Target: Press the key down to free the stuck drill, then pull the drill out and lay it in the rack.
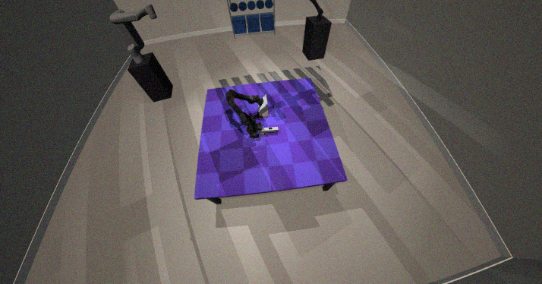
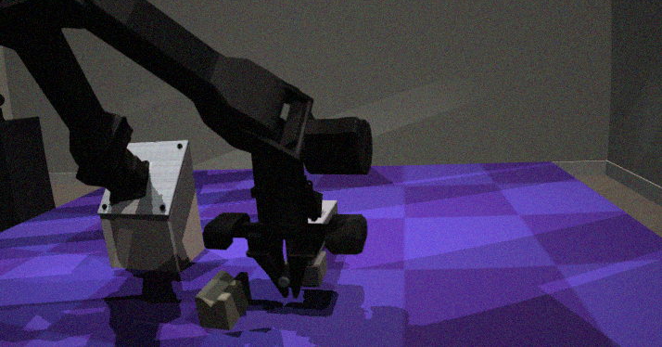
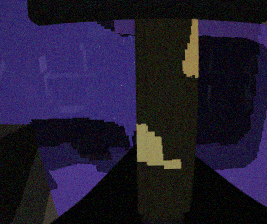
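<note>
Now: the rack 8 cm behind my gripper tip, 1 cm to the right of it and 1 cm above it. Round my gripper tip: black key (16 cm to the left, 4 cm above, 3 cm ahead).
</note>
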